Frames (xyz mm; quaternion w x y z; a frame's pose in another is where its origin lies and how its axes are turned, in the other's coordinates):
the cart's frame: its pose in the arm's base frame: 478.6 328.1 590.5 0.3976 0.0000 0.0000 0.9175
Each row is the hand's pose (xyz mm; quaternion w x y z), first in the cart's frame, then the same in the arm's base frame.
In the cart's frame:
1: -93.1 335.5 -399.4 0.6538 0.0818 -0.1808 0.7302
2: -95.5 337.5 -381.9 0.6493 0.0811 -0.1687 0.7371
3: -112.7 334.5 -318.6 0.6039 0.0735 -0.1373 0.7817
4: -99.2 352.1 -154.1 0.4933 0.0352 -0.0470 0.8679
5: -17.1 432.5 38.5 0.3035 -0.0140 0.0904 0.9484
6: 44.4 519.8 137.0 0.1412 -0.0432 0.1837 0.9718
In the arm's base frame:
1: 297.5 30.8 191.1 0.4100 -0.1984 -0.0032 -0.8902
2: 297.6 27.6 208.6 0.4182 -0.1870 -0.0073 -0.8889
3: 311.6 17.1 271.9 0.4771 -0.1552 -0.0128 -0.8649
4: 289.5 15.0 436.4 0.6002 -0.0571 -0.0136 -0.7977
5: 174.7 19.9 629.0 0.7495 0.0885 -0.0231 -0.6556
6: 69.0 5.1 727.5 0.8356 0.1857 -0.0334 -0.5160

